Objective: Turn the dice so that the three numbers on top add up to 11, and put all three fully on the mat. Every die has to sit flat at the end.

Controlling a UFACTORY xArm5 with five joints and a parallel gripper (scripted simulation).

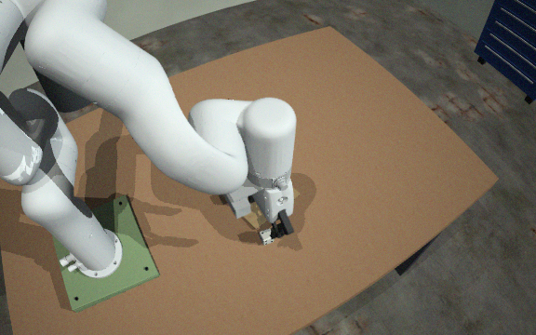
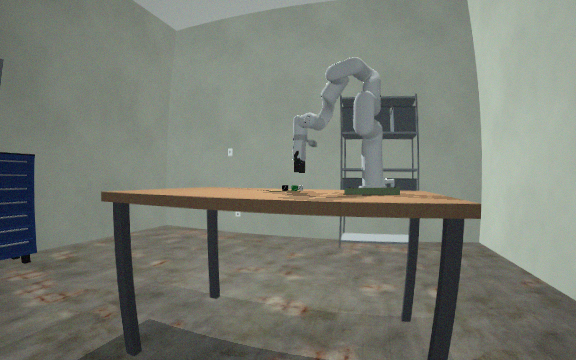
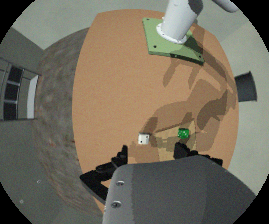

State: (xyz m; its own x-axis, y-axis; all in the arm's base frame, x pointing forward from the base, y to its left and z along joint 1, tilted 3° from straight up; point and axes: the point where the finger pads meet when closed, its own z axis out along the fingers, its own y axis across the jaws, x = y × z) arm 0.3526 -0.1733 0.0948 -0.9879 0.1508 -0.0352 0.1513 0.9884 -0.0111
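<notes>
Now: hand 90 mm above the white die. Also, from my hand: tan mat: 60 mm ahead, 110 mm to the left, 100 mm below; green die: 10 mm ahead, 110 mm to the left, 90 mm below; black die: 60 mm ahead, 110 mm to the left, 90 mm below.
</notes>
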